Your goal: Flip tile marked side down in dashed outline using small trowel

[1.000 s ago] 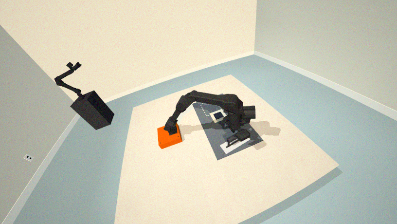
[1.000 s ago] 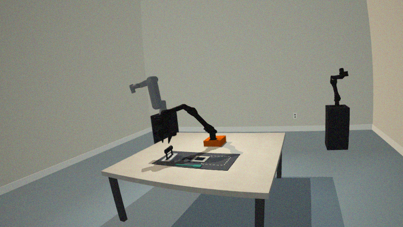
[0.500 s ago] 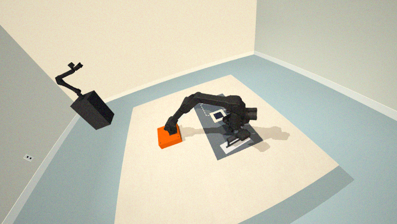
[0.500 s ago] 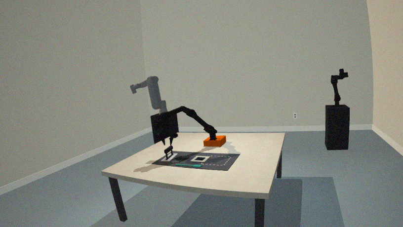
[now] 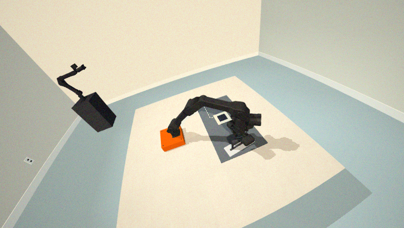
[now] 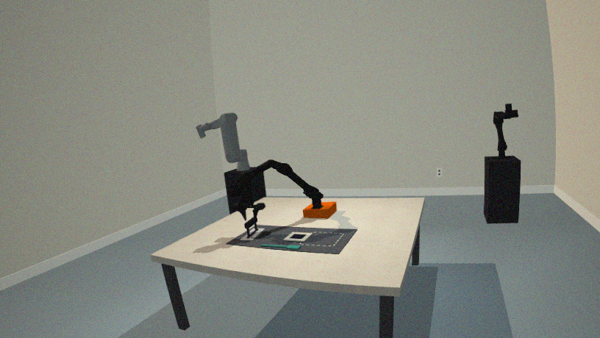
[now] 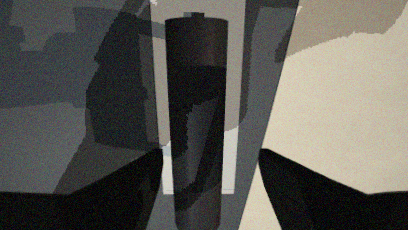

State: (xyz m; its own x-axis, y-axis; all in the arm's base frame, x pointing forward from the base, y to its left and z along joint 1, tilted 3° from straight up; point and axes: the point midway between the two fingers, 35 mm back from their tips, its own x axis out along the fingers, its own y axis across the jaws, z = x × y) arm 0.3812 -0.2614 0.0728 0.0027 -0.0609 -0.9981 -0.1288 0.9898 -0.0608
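Right now my gripper tip is 40 mm above the small trowel, 10 mm to the right of it and 10 mm past it. Also, from my gripper tip: teal bar 280 mm to the left, 160 mm ahead, 70 mm below; then grey mat 260 mm to the left, 100 mm below, 20 mm ahead; then tile 300 mm to the left, 70 mm below, 10 mm ahead.
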